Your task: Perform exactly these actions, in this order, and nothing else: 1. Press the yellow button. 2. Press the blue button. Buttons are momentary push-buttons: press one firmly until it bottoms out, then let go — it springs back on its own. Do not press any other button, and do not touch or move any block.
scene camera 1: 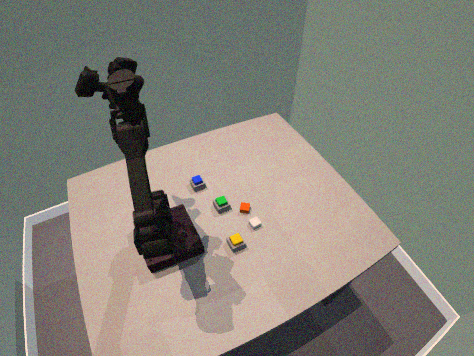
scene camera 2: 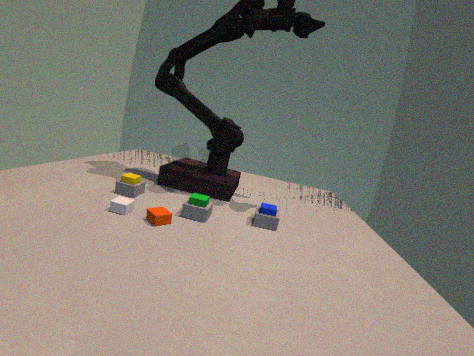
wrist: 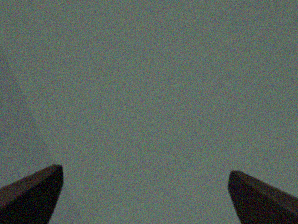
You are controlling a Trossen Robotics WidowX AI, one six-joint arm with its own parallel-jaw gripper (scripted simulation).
Scene:
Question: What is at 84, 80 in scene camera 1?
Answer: My gripper.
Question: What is my gripper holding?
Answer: Nothing.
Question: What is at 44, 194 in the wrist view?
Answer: My gripper.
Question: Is my gripper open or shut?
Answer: Open.

